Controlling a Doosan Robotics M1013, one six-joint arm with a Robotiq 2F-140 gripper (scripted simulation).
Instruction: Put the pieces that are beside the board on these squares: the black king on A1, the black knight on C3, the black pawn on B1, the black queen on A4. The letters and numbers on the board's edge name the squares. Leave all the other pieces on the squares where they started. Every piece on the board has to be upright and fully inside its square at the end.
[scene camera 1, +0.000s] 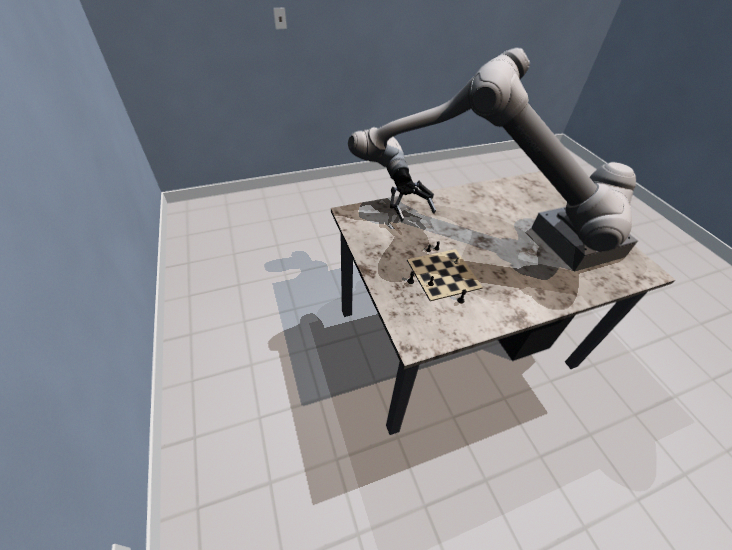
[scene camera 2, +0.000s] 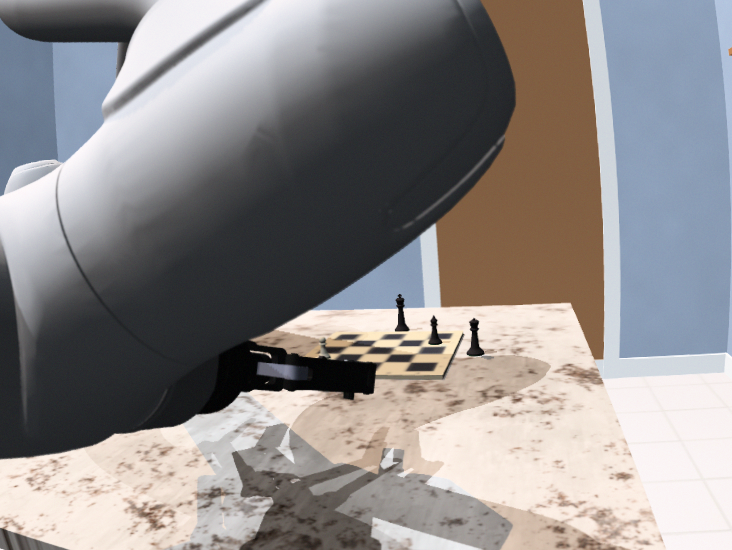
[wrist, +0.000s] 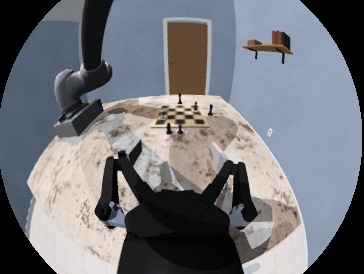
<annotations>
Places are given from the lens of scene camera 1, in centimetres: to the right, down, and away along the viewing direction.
gripper (scene camera 1: 418, 215): 22, -25, 154
small chessboard (scene camera 1: 450, 279): 32, 2, 138
</annotations>
